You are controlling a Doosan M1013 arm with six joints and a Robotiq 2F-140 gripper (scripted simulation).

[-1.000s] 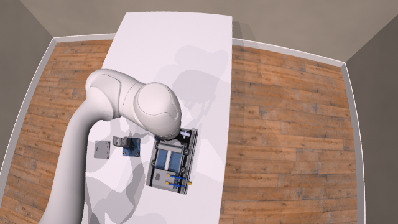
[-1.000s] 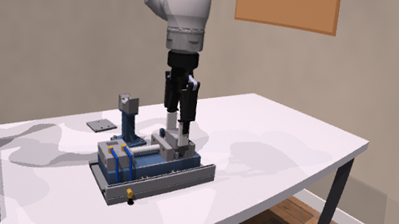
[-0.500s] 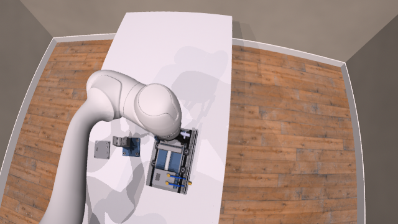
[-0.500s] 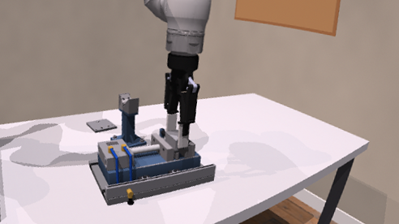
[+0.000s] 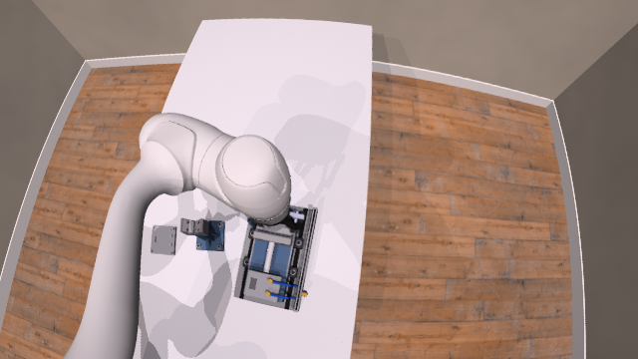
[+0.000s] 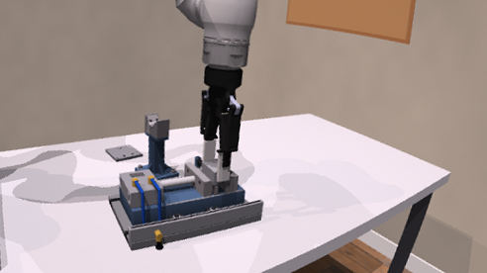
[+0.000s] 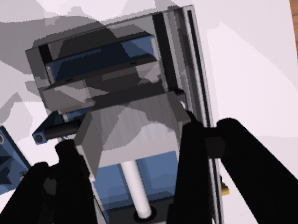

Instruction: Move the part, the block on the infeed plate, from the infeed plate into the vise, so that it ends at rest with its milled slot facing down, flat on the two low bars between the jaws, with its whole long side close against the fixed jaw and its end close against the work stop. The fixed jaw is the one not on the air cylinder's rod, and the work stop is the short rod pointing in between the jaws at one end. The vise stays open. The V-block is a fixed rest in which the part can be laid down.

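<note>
Now: hand 3 cm above the part. From my hand the other things lie so: fixed jaw 3 cm ahead, 2 cm to the left, 5 cm below; then moving jaw 3 cm behind, 2 cm to the left, 5 cm below; then cylinder rod 8 cm behind, 3 cm to the left, 5 cm below.
</note>
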